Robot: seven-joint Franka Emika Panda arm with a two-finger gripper.
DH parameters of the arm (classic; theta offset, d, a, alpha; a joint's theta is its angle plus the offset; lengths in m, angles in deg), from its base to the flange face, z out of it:
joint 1: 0 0.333 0 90
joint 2: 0 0 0 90
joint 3: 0 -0.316 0.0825 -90
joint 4: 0 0 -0.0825 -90
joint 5: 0 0.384 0 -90
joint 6: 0 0 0.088 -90
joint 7: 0 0.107 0 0
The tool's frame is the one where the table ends.
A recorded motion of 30 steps. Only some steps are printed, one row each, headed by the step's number.
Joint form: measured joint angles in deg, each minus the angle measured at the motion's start. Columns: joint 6, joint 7, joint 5, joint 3, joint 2, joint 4, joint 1.
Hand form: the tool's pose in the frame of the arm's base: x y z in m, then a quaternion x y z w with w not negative. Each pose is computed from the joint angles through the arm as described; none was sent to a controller.
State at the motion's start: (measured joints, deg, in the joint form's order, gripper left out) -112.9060 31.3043 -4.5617 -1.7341 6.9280 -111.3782 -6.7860
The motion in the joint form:
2: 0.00 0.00 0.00 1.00 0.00 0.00 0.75
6: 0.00 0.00 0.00 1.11 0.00 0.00 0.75
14: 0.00 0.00 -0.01 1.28 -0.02 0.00 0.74
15: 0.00 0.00 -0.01 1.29 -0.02 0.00 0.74
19: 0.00 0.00 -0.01 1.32 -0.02 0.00 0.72
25: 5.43 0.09 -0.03 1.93 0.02 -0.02 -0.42
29: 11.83 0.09 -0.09 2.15 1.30 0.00 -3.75
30: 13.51 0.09 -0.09 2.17 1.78 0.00 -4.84
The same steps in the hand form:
2: 0.5363 -0.0546 0.5480 0.95005 -0.30082 0.08042 0.02092
6: 0.5362 -0.0557 0.5480 0.94977 -0.30174 0.08037 0.02088
14: 0.5361 -0.0575 0.5478 0.94932 -0.30320 0.08015 0.02095
15: 0.5361 -0.0576 0.5478 0.94929 -0.30329 0.08015 0.02095
19: 0.5360 -0.0580 0.5478 0.94916 -0.30370 0.08013 0.02095
25: 0.5245 -0.0743 0.5388 0.94582 -0.32135 0.03377 0.03199
29: 0.5025 -0.1047 0.5407 0.93468 -0.35285 -0.01084 0.04175
30: 0.4955 -0.1136 0.5425 0.93073 -0.36248 -0.02154 0.04349

